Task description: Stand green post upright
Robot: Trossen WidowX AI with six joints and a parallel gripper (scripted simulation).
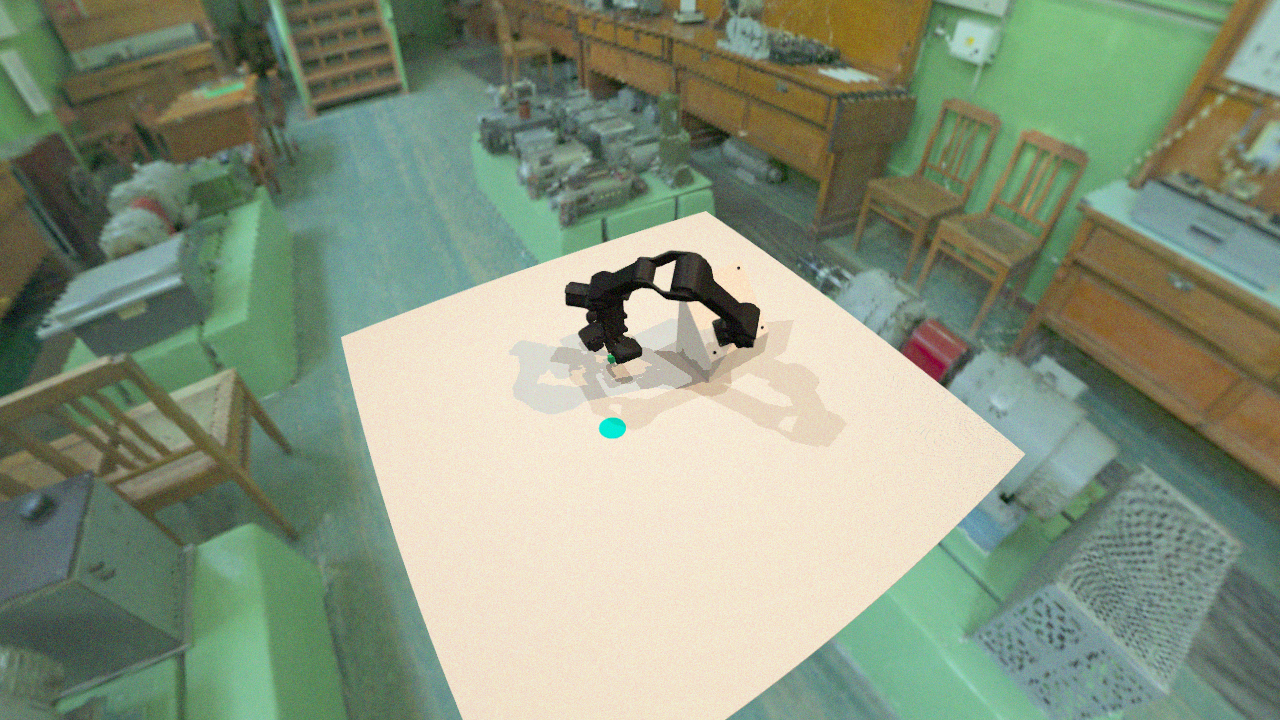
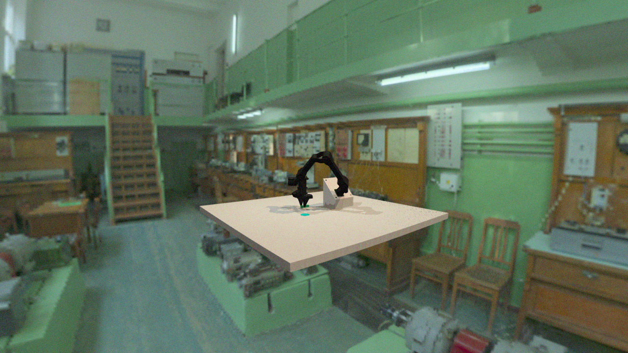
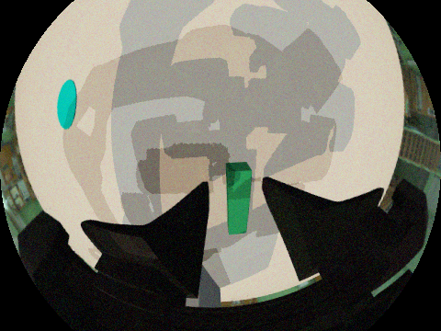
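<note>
The cyan circle lies 110 mm ahead of my gripper tip, 190 mm to the left of it and 10 mm below it. Also, from my gripper tip: small green post: 20 mm behind.
</note>
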